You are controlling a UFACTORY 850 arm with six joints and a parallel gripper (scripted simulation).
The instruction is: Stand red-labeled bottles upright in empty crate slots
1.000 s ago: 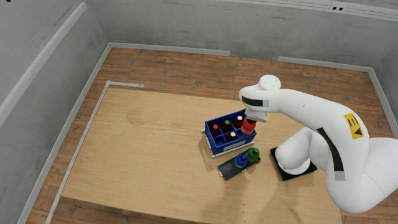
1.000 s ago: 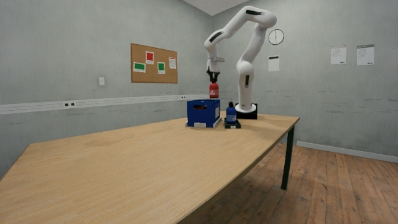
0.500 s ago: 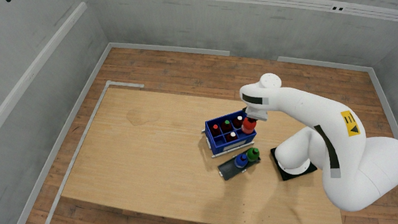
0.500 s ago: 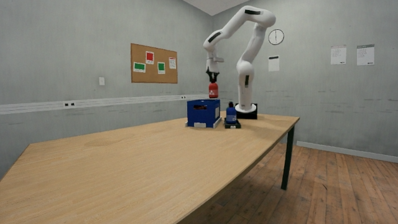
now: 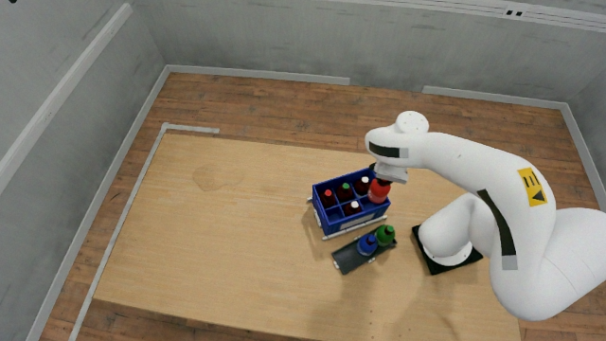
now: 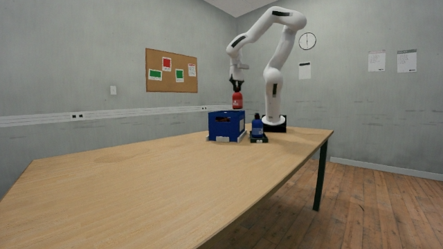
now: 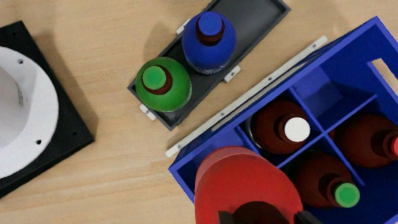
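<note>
My gripper is now 70 mm above the red-labeled bottle. The rest, counted from my hand: blue-labeled bottle (250 mm below, 170 mm to the left, 20 mm ahead); then green-labeled bottle (250 mm below, 130 mm to the left, 60 mm behind); then blue crate (250 mm below, 100 mm ahead, 10 mm to the right).
</note>
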